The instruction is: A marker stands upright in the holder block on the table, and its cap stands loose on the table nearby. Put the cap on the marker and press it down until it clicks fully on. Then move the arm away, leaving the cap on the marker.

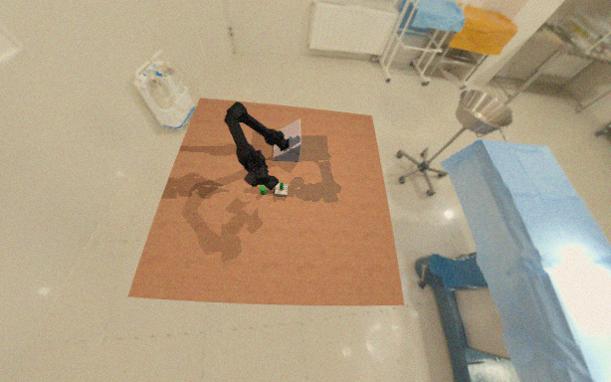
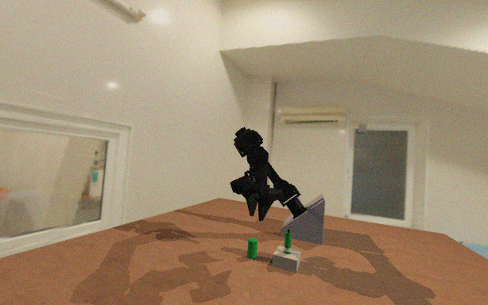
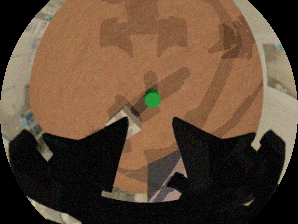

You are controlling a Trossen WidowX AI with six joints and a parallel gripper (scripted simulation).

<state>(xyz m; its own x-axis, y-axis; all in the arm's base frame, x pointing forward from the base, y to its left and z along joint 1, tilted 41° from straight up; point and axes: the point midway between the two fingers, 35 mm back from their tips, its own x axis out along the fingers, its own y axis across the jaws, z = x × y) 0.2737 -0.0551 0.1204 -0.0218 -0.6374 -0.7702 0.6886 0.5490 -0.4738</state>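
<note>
The green cap lies 10 mm to the right of my gripper tip and 90 mm below it. The rest, counted from my gripper tip: grey holder block 10 mm behind, 100 mm to the left, 100 mm below.
</note>
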